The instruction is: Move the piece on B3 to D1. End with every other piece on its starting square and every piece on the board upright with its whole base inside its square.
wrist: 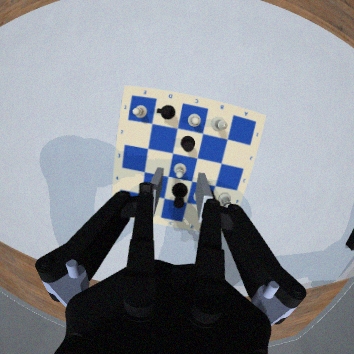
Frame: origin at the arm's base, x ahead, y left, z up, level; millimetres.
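Seen in the pictures: gripper, fingertip midpoint: (179, 180).
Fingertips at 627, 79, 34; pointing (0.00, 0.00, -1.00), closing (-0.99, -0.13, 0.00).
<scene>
Offsets run from my fingertips to a thing's middle, as dx, dy, dz. "spot": to the spot under its first point. Level surfaces: height alone.
The board {spot: +90, +40, -63} (120, 175) lies with row 1 at the top and column E at the left. A black piece {+39, -75, -44} (167, 112) is on D1, its narrow end showing to the left. The visible part of B3, beside my right finger, shows no piece. My gripper (179, 180) is partly open and holds nothing. In the view, its fingertips stand left and right of a white piece {+0, +4, -48} (179, 169), which appears near the lower left of C3. A black piece {-8, +39, -37} (179, 190) on C4 shows between the fingers. How high the fingertips are is unclear. Parts of B4 and row 5 are hidden by my fingers.
White pieces are on E1 {+78, -67, -48} (139, 111), C1 {-2, -73, -48} (194, 120), B1 {-37, -77, -42} (219, 124) and A4 {-84, +34, -47} (225, 199). A black piece {-1, -38, -47} (188, 143) is on C2. The board lies on a round pale surface {dz -69} (300, 165) with a wooden rim (312, 15).
</scene>
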